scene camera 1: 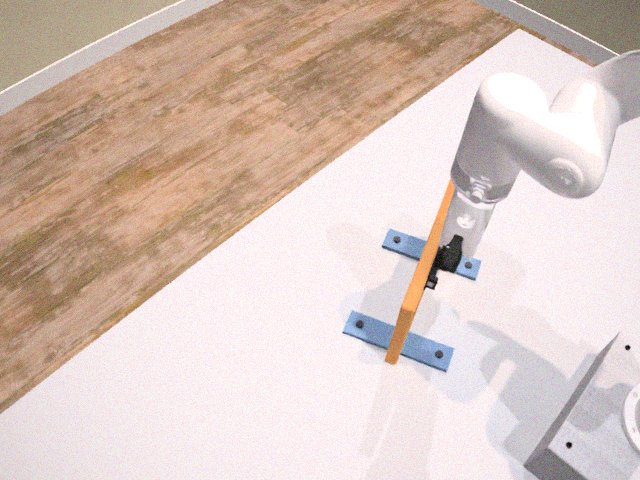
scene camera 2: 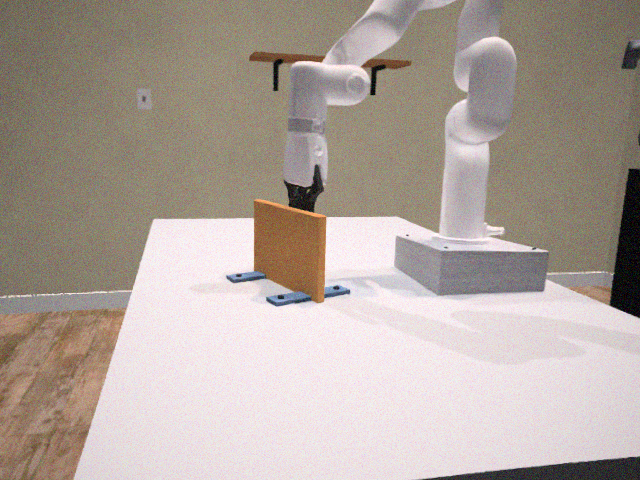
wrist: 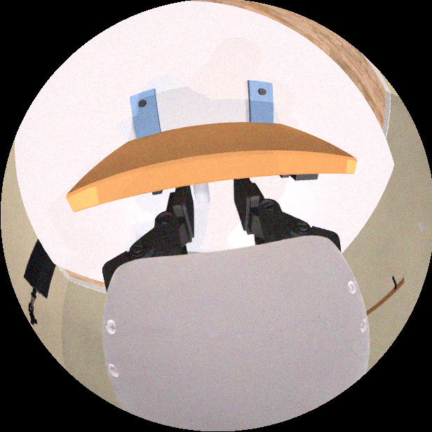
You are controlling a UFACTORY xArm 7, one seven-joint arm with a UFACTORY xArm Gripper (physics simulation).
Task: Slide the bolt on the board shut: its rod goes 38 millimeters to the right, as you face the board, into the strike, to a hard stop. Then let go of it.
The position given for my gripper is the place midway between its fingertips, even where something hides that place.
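Note:
My gripper [scene camera 1: 448,256], [scene camera 2: 300,219], [wrist: 211,186]. Orange board [scene camera 2: 289,244], [wrist: 155,160].

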